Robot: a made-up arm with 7 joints. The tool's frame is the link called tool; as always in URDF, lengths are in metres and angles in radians. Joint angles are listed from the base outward. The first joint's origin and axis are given. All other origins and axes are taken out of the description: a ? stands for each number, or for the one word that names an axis. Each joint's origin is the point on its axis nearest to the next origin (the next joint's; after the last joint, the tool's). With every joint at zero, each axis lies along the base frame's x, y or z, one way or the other. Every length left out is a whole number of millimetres.
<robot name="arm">
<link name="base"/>
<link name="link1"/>
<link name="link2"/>
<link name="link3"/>
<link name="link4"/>
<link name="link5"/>
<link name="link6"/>
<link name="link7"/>
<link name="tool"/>
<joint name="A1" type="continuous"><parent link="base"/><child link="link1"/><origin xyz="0.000 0.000 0.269" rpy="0.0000 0.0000 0.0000"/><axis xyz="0 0 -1"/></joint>
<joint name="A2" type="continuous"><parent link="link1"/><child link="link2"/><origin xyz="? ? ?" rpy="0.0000 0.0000 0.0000"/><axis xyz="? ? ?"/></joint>
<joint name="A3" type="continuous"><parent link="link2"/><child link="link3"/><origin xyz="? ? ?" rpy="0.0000 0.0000 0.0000"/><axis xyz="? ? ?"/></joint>
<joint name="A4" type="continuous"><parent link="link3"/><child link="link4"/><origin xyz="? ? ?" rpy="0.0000 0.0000 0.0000"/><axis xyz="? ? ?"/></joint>
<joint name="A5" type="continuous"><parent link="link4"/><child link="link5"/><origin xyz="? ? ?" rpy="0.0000 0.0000 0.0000"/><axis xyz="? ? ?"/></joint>
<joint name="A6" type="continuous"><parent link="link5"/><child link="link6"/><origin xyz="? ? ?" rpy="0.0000 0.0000 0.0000"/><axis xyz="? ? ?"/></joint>
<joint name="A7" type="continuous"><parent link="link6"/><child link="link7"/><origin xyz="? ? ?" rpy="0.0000 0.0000 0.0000"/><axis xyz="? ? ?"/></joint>
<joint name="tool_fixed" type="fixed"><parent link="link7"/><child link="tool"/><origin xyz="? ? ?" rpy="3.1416 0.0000 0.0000"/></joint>
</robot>
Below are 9 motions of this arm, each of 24 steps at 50 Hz.
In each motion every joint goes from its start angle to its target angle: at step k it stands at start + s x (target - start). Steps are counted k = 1, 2, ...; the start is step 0. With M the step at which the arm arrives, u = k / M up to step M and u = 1 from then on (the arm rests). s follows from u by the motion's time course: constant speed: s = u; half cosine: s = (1 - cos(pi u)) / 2; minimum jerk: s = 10 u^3 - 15 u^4 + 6 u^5.
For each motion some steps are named. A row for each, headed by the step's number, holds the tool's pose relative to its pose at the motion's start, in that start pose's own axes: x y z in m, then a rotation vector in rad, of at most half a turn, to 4 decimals.
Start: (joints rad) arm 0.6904 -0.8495 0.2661 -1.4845 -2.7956 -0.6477 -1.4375
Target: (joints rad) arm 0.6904 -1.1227 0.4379 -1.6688 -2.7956 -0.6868 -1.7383
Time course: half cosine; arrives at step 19
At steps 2, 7, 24:
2: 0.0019 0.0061 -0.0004 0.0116 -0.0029 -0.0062
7: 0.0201 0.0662 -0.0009 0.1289 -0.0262 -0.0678
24: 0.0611 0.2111 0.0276 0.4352 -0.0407 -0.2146

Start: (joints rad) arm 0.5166 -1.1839 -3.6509 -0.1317 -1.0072 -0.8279 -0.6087
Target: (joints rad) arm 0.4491 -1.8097 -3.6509 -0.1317 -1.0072 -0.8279 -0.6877
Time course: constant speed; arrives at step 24
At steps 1, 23, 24:
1: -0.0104 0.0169 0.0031 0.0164 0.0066 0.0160
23: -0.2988 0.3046 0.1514 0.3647 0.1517 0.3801
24: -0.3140 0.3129 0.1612 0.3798 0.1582 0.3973

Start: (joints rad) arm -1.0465 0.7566 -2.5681 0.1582 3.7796 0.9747 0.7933
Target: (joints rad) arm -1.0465 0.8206 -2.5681 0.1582 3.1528 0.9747 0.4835
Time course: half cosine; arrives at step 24
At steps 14, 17, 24:
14: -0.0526 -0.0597 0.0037 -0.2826 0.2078 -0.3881
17: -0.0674 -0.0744 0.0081 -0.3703 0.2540 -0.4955
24: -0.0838 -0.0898 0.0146 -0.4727 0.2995 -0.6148

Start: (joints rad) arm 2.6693 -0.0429 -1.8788 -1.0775 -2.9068 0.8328 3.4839
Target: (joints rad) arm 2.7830 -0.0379 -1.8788 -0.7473 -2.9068 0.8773 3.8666
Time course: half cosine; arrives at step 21
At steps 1, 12, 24:
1: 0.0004 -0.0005 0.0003 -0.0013 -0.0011 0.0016
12: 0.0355 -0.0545 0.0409 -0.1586 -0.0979 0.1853
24: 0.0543 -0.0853 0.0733 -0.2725 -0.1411 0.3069

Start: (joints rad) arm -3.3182 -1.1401 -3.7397 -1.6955 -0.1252 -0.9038 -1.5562
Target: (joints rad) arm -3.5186 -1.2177 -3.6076 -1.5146 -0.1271 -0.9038 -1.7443
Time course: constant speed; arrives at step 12
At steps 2, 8, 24:
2: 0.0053 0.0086 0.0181 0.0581 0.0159 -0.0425
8: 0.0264 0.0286 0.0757 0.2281 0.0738 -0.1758
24: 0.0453 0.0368 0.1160 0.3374 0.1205 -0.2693

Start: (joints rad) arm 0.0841 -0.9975 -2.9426 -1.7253 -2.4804 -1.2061 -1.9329
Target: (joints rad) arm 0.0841 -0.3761 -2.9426 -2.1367 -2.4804 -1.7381 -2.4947
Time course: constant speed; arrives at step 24
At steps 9, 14, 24:
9: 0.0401 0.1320 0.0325 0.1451 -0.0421 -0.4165
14: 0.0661 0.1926 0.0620 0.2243 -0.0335 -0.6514
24: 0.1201 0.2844 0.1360 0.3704 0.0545 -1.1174

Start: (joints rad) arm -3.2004 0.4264 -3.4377 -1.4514 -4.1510 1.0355 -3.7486
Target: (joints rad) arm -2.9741 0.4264 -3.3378 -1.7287 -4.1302 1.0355 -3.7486
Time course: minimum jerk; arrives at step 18
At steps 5, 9, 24:
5: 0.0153 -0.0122 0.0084 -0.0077 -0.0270 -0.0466
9: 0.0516 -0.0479 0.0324 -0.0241 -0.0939 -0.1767
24: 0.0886 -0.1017 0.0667 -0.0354 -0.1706 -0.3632

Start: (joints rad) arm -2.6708 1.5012 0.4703 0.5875 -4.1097 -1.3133 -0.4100
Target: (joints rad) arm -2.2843 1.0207 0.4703 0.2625 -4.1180 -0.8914 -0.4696
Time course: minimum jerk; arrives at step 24
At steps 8, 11, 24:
8: 0.0357 0.0210 0.0946 0.1580 -0.1968 0.0100
11: 0.0607 0.0304 0.2010 0.3107 -0.4043 0.0160
24: 0.0468 -0.0022 0.5148 0.6834 -1.0030 0.0370

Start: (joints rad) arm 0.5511 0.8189 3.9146 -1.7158 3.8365 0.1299 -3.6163
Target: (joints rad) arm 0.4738 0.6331 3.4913 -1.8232 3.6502 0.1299 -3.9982
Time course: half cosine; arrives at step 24
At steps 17, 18, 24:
17: 0.0256 0.1145 0.0944 0.4023 -0.0516 -0.3909
18: 0.0264 0.1208 0.1018 0.4275 -0.0497 -0.4114
24: 0.0280 0.1388 0.1249 0.5022 -0.0410 -0.4699

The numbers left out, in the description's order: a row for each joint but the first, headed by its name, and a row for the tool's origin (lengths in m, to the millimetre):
A2: xyz 0.000 -0.011 0.000, axis 0 1 0
A3: xyz 0.000 0.000 0.414, axis 0 0 -1
A4: xyz 0.000 -0.011 0.000, axis 0 1 0
A5: xyz 0.000 0.000 0.248, axis 0 0 -1
A6: xyz 0.000 0.000 0.000, axis 0 1 0
A7: xyz 0.000 0.000 0.160, axis 0 0 -1
tool: xyz 0.000 0.000 0.000

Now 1 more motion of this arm.
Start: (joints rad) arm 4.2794 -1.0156 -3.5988 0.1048 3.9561 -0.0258 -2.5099
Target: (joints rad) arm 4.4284 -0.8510 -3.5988 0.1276 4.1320 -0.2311 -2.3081
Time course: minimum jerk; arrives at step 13
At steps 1, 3, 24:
1: 0.0002 0.0006 0.0000 0.0003 -0.0008 0.0018
3: 0.0037 0.0120 0.0009 0.0058 -0.0167 0.0376
24: 0.0383 0.1448 0.0267 0.0626 -0.2306 0.4368

